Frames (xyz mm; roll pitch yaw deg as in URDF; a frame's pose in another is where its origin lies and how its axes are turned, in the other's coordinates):
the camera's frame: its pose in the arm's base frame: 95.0 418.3 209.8 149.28 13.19 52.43
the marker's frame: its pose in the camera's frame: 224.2 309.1 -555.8 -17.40 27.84 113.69
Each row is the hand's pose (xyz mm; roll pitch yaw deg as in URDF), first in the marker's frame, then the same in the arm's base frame.
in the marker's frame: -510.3 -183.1 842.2 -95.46 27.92 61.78
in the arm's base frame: 498.7 246.1 -84.1 162.48 -44.45 178.91
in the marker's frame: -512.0 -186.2 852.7 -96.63 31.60 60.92
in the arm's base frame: 503.2 238.5 -90.9 165.25 -45.83 173.96
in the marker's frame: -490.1 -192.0 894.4 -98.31 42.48 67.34
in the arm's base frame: 522.3 195.1 -91.8 170.49 -41.57 158.38
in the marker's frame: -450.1 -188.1 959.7 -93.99 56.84 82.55
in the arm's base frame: 541.6 121.1 -86.2 174.05 -32.02 140.25
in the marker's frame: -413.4 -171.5 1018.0 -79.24 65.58 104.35
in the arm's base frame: 546.6 50.8 -78.3 174.88 -22.98 128.86
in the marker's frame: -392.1 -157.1 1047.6 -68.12 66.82 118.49
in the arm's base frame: 544.2 12.4 -71.1 174.27 -18.15 125.38
